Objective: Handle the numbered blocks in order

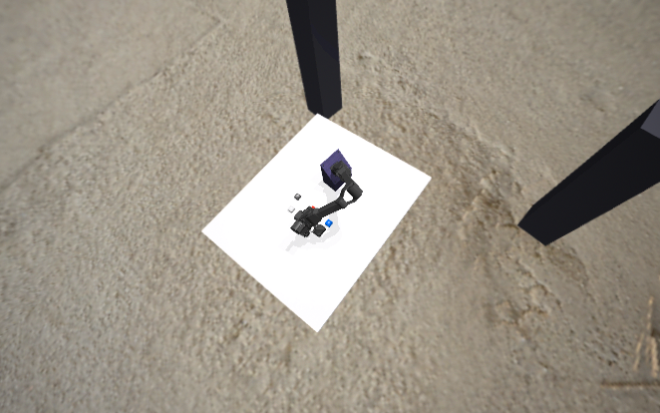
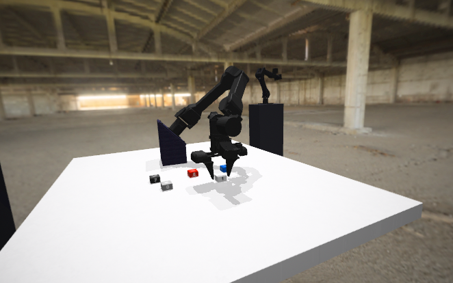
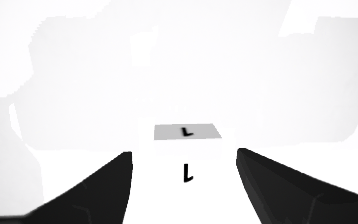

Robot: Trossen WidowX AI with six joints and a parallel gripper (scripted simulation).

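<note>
Right now the white block is right at my gripper tip. The rest, counted from my gripper tip: blue block: 9 cm behind, 5 cm to the left; then grey block: 18 cm to the right; then red block: 9 cm behind, 8 cm to the right.
</note>
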